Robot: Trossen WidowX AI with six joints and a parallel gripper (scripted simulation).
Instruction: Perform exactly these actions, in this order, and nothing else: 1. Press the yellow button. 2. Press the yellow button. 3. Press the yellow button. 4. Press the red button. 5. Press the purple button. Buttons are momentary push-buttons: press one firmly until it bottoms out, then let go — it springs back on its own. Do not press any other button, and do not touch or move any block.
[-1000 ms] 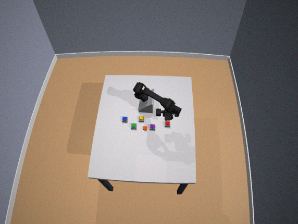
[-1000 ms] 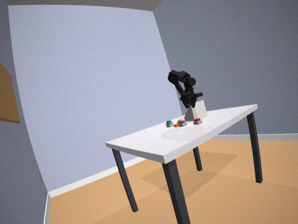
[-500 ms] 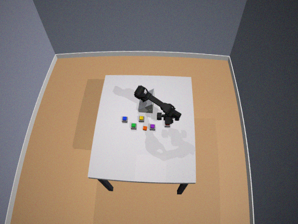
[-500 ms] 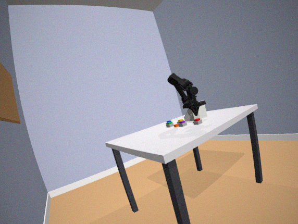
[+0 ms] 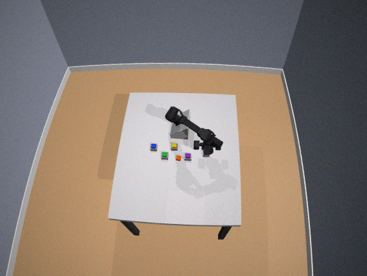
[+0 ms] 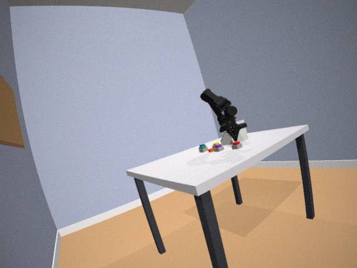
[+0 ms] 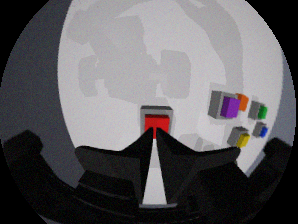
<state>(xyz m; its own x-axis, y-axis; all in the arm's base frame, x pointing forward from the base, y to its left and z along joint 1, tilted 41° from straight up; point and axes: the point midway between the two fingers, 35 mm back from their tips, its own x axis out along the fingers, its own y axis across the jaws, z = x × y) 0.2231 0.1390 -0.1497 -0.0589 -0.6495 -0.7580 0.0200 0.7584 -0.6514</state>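
Now: the purple button 13 cm to the right of my gripper tip, 3 cm ahead of it and 1 cm below it. Round my gripper tip: yellow button 23 cm to the right, 5 cm behind, 1 cm below; then orange block 20 cm to the right, 4 cm below, 4 cm ahead; then red button 1 cm below.
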